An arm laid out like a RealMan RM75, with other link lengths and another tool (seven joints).
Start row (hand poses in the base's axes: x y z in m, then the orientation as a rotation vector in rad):
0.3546, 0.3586, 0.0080, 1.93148, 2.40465, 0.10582
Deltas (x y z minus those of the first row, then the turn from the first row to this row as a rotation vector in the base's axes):
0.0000, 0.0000, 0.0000, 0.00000, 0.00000, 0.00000
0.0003, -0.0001, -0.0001, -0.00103, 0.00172, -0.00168
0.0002, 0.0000, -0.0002, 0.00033, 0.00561, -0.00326
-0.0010, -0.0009, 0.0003, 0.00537, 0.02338, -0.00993
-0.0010, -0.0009, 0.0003, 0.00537, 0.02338, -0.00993
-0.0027, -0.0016, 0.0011, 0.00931, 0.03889, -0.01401
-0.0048, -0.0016, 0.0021, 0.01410, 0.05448, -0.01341
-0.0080, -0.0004, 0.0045, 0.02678, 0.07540, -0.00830
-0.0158, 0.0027, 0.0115, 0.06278, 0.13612, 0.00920
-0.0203, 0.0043, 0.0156, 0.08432, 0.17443, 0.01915
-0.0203, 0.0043, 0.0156, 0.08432, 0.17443, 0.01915
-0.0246, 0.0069, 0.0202, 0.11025, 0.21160, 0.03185
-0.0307, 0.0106, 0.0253, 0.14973, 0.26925, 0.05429
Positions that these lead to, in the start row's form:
0.3546, 0.3586, 0.0080, 1.93148, 2.40465, 0.10582
0.3549, 0.3585, 0.0079, 1.93393, 2.40363, 0.10287
0.3548, 0.3586, 0.0078, 1.93839, 2.40504, 0.10080
0.3536, 0.3577, 0.0083, 1.95764, 2.41149, 0.08986
0.3536, 0.3577, 0.0083, 1.95764, 2.41149, 0.08986
0.3519, 0.3570, 0.0091, 1.97221, 2.41857, 0.07972
0.3498, 0.3570, 0.0101, 1.98164, 2.43075, 0.07066
0.3466, 0.3582, 0.0125, -1.96687, -2.42342, -0.06550
0.3388, 0.3613, 0.0195, -1.90441, -2.38365, -0.04946
0.3343, 0.3629, 0.0236, -1.86705, -2.35776, -0.03825
0.3343, 0.3629, 0.0236, -1.86705, -2.35776, -0.03825
0.3300, 0.3655, 0.0282, -1.82567, -2.33235, -0.03352
0.3239, 0.3692, 0.0333, -1.75912, -2.29497, -0.02565

